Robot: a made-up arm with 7 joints.
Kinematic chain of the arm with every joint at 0, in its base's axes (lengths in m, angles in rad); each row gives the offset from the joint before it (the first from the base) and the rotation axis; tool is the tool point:
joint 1: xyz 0 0 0.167 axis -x
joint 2: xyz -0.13 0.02 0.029 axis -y
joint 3: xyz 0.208 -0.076 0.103 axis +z
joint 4: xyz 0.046 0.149 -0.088 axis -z
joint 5: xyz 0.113 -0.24 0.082 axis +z
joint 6: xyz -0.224 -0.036 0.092 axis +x
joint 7: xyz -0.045 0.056 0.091 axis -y
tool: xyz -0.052 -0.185 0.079
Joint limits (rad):
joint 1: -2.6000..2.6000
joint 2: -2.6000..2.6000
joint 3: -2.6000..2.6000
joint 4: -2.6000..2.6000
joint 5: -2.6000..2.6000
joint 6: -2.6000..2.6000
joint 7: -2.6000..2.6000
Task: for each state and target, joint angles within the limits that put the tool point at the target. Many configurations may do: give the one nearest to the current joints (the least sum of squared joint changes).
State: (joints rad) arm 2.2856 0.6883 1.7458 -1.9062 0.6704 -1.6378 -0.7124
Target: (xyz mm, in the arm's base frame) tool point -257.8 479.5 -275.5
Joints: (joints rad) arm 1.7399 1.0454 1.1057 -1.6039 0.9046 -1.2455 -0.5039
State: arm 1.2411 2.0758 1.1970 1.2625 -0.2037 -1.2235 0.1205
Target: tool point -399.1 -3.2 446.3
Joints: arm 1.8510 1.8369 1.5804 0.8963 0.1359 -1.7418 0.1234
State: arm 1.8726 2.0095 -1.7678 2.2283 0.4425 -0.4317 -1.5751
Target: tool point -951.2 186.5 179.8
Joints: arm 1.8043 2.4910 -1.9395 2.5103 0.4901 -0.3557 -1.4214
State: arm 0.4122 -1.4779 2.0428 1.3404 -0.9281 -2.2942 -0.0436
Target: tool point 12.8 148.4 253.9
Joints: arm 0.5378 -0.8886 2.0005 0.9698 -1.0701 -2.2434 0.1022
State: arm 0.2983 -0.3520 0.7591 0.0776 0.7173 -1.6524 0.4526
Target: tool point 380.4 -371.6 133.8
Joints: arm 0.0104 -0.7827 0.8044 -0.0050 1.0964 -1.6081 0.5709
